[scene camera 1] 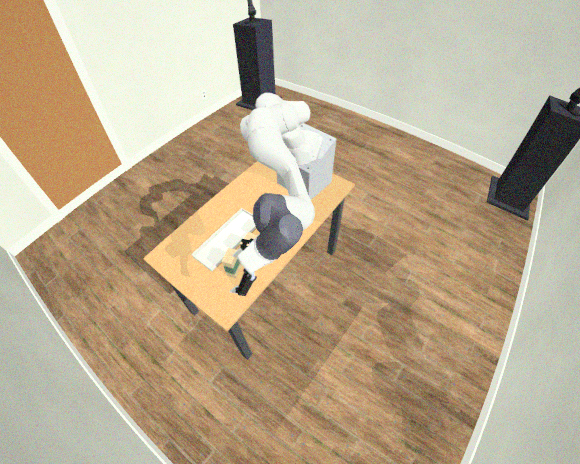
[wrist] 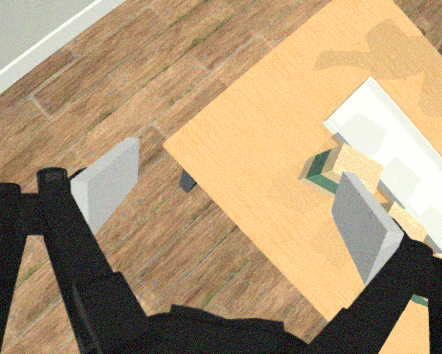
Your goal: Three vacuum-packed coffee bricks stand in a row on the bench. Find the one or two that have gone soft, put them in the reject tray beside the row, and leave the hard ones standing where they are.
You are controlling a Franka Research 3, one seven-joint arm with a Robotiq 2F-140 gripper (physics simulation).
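Observation:
My gripper is wide open, with nothing between its fingers. It hangs over the front part of the bench, beside the row. The end brick, tan with a dark green band, stands upright next to the tray. A second tan brick is partly hidden by a finger in both views. A small green patch shows at the lower right of the wrist view; I cannot tell which brick it belongs to. The white reject tray lies alongside the row. Softness cannot be told by sight.
The wooden bench has its near corner and front edge close to my gripper. The arm's grey base block stands at the far end. Two tall black pillars stand on the floor by the walls.

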